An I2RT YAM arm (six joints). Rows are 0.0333 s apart.
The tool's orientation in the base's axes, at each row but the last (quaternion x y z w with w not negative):
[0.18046 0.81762 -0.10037 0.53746]
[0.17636 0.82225 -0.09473 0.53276]
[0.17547 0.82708 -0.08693 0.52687]
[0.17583 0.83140 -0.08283 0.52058]
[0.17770 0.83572 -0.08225 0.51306]
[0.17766 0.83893 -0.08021 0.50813]
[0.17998 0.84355 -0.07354 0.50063]
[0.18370 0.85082 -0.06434 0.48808]
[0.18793 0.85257 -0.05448 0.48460]
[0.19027 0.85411 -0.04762 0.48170]
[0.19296 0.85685 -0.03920 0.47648]
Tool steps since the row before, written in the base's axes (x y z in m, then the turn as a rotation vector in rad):
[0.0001 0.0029 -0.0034 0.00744 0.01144 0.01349]
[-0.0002 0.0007 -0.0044 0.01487 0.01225 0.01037]
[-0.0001 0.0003 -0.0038 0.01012 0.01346 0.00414]
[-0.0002 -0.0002 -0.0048 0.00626 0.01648 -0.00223]
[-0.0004 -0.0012 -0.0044 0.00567 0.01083 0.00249]
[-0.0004 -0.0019 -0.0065 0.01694 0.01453 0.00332]
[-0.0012 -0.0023 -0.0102 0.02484 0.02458 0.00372]
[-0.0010 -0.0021 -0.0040 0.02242 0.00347 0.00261]
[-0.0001 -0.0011 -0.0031 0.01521 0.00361 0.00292]
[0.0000 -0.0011 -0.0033 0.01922 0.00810 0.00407]
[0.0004 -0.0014 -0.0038 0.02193 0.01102 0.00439]
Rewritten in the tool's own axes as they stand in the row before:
[0.0036 0.0026 0.0004 -0.01286 0.01387 -0.00325]
[0.0042 0.0004 0.0014 -0.01262 0.01741 0.00402]
[0.0035 0.0001 0.0015 -0.00494 0.01646 0.00231]
[0.0043 -0.0005 0.0020 0.00291 0.01750 0.00094]
[0.0038 -0.0015 0.0021 -0.00223 0.01227 0.00009]
[0.0055 -0.0022 0.0033 -0.00690 0.02001 0.00782]
[0.0089 -0.0032 0.0047 -0.00837 0.03230 0.01103]
[0.0033 -0.0026 0.0019 -0.01159 0.01181 0.01574]
[0.0024 -0.0013 0.0018 -0.00850 0.00927 0.00973]
[0.0025 -0.0014 0.0020 -0.01007 0.01502 0.01116]
[0.0026 -0.0016 0.0027 -0.01076 0.01875 0.01243]

